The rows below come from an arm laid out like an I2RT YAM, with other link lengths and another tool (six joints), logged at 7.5 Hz.
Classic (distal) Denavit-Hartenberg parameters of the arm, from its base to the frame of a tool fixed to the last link. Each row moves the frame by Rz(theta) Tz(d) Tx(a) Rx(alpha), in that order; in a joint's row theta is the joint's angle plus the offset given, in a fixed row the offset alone. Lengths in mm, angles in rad.
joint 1: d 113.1; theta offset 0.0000; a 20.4; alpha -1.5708
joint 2: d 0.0; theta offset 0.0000; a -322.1; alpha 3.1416
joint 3: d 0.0; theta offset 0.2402; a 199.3; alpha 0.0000
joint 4: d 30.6; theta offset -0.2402; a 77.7; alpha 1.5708
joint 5: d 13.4; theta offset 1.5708; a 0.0; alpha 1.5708
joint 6: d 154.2; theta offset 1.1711; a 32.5; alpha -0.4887
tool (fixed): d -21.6; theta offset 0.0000; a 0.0; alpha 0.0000
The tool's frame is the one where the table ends.
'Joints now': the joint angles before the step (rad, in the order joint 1, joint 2, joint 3, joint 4, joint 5, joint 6). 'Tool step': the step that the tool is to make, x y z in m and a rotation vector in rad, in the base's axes. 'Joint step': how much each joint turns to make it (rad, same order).
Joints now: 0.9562, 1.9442, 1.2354, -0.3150, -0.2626, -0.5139
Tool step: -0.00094, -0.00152, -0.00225, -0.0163, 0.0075, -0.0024
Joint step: 0.0013, 0.0055, 0.0054, -0.0171, 0.0047, 0.0016
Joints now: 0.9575, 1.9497, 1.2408, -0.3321, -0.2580, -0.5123
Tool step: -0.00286, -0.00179, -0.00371, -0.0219, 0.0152, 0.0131
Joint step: 0.0016, 0.0087, 0.0069, -0.0275, -0.0055, -0.0104
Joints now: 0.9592, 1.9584, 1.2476, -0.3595, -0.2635, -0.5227
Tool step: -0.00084, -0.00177, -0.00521, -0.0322, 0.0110, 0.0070
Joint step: 0.0015, 0.0171, 0.0148, -0.0328, 0.0058, -0.0096
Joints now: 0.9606, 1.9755, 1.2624, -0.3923, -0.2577, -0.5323
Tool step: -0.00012, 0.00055, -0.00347, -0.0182, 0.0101, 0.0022
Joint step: 0.0017, 0.0155, 0.0159, -0.0214, 0.0017, -0.0015
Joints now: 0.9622, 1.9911, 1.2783, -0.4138, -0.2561, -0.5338
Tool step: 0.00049, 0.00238, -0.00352, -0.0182, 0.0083, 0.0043
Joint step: 0.0034, 0.0203, 0.0237, -0.0236, 0.0029, -0.0024
